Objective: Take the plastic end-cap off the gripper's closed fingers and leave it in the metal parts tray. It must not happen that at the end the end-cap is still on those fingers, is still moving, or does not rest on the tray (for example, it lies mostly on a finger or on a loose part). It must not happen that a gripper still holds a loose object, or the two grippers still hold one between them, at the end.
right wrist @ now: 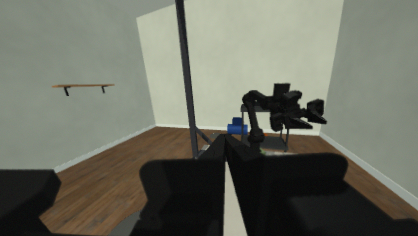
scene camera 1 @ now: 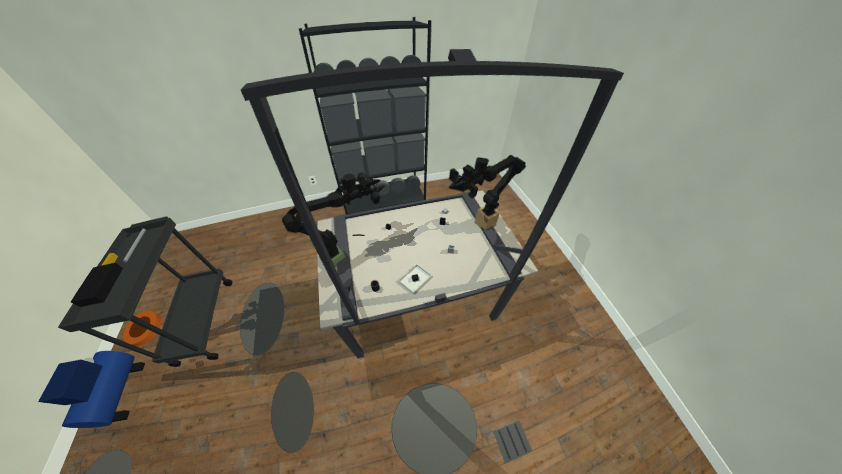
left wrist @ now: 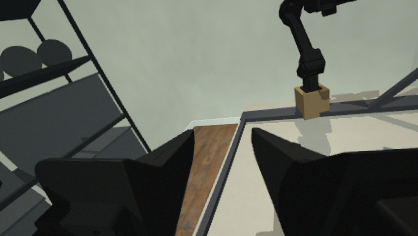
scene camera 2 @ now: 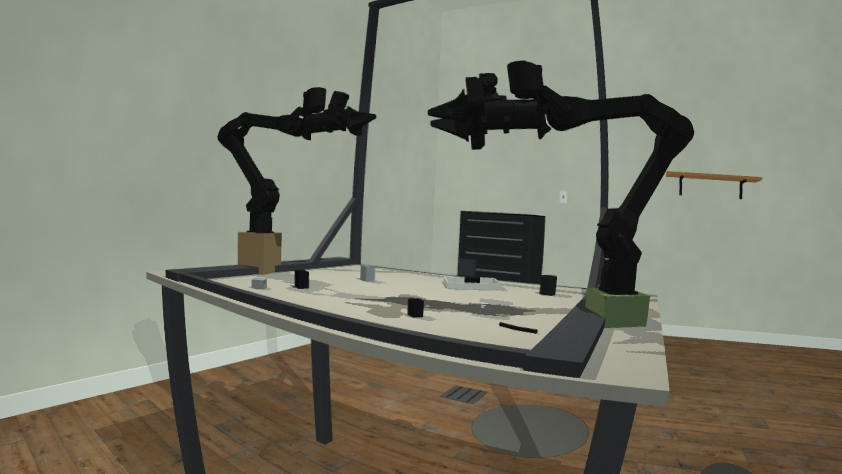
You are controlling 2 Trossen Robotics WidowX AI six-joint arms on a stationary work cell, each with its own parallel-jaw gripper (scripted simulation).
Path:
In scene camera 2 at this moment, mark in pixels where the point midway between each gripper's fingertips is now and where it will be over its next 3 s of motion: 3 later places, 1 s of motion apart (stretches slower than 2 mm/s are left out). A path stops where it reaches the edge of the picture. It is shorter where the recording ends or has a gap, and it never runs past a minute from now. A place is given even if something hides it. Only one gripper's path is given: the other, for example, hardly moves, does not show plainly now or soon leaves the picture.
The left gripper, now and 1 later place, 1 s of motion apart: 429, 118; 445, 104

